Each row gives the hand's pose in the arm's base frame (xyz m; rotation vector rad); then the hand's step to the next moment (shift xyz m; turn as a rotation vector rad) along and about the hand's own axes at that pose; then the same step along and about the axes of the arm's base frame.
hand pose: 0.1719 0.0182 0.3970 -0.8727 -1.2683 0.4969
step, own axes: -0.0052 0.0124 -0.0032 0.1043 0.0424 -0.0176
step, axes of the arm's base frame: 0.0034 0.0026 -0.0131 0.0495 0.0984 0.0291
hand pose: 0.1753 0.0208 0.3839 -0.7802 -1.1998 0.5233
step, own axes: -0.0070 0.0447 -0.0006 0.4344 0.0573 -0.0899
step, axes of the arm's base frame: 0.0003 0.0233 -0.0388 0.2170 0.3296 0.2105
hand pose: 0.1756 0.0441 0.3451 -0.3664 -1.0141 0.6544
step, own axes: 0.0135 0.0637 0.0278 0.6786 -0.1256 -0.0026
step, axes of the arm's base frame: -0.0404 0.0565 -0.0135 0.2904 0.3509 0.5185
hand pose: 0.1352 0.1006 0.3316 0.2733 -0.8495 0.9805
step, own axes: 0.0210 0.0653 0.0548 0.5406 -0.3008 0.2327
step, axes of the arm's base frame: -0.0754 0.0185 0.0411 0.2767 0.0372 0.5991
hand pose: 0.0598 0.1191 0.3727 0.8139 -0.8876 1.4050
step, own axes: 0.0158 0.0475 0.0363 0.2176 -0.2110 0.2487
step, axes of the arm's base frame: -0.0492 -0.0241 0.0287 0.1958 -0.1242 0.3162
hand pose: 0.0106 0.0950 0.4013 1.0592 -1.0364 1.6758
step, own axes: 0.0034 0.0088 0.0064 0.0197 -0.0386 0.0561
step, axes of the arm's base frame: -0.0078 -0.0076 0.0034 0.0432 -0.0373 0.0421
